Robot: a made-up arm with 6 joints. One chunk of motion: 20 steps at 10 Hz.
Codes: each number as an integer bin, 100 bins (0 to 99) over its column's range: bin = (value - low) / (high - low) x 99, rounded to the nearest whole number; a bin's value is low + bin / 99 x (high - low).
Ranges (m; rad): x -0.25..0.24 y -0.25..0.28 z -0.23..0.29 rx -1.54..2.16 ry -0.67..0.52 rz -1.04..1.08
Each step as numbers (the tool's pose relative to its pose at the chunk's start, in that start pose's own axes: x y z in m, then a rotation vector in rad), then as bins.
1 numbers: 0.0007 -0.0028 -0.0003 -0.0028 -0.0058 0.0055
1 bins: 51 46 44 41 55 49
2 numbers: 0.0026 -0.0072 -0.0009 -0.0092 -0.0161 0.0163
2 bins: 51 45 44 41 54 49
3 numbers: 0.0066 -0.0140 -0.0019 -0.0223 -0.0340 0.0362
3 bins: 52 44 43 41 53 50
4 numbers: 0.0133 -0.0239 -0.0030 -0.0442 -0.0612 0.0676
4 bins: 53 42 43 40 51 52
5 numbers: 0.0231 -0.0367 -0.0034 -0.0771 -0.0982 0.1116
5 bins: 55 40 43 39 48 54
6 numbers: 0.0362 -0.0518 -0.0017 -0.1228 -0.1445 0.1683
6 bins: 58 37 43 38 44 56
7 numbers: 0.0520 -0.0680 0.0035 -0.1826 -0.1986 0.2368
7 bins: 61 34 44 36 39 60
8 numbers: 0.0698 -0.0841 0.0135 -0.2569 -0.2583 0.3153
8 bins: 65 31 46 34 34 63
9 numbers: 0.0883 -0.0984 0.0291 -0.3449 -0.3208 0.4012
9 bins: 68 28 49 32 29 67
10 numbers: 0.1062 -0.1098 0.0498 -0.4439 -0.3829 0.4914
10 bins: 72 26 53 29 24 72
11 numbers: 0.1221 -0.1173 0.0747 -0.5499 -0.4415 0.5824
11 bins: 75 25 58 26 19 76
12 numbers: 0.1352 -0.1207 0.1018 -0.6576 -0.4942 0.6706
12 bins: 78 24 63 24 15 80
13 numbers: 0.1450 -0.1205 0.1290 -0.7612 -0.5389 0.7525
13 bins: 80 24 68 21 11 84
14 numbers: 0.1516 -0.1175 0.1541 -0.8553 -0.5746 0.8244
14 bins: 81 25 73 18 8 87
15 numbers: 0.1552 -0.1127 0.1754 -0.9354 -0.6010 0.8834
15 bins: 82 26 77 16 6 90
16 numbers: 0.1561 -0.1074 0.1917 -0.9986 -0.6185 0.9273
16 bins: 82 27 80 14 4 92
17 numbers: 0.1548 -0.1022 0.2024 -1.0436 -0.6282 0.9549
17 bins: 82 28 82 13 3 93
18 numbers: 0.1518 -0.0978 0.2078 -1.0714 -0.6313 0.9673
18 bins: 81 28 83 13 3 94
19 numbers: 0.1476 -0.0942 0.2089 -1.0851 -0.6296 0.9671
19 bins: 80 29 84 12 3 94
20 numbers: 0.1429 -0.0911 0.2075 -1.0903 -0.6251 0.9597
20 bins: 79 30 83 12 4 93
